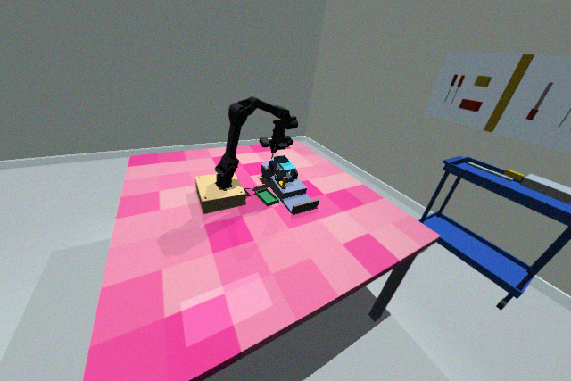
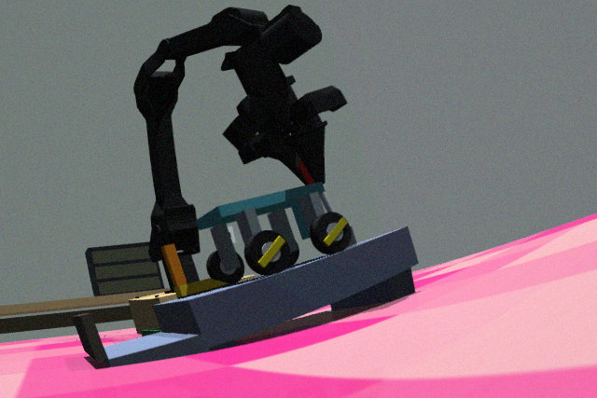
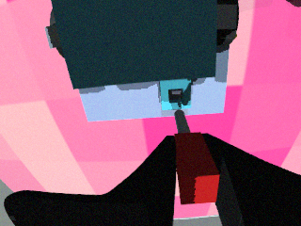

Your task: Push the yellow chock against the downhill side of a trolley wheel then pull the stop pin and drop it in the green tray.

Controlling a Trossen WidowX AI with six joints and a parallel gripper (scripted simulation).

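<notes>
Now: gripper tip 180 mm above the green tray, 160 mm to the left of it and 150 mm past it. Round my gripper tip: trolley (100 mm to the right, 60 mm below); then red-headed stop pin (right at my gripper tip); then ramp (120 mm below, 100 mm to the right).
</notes>
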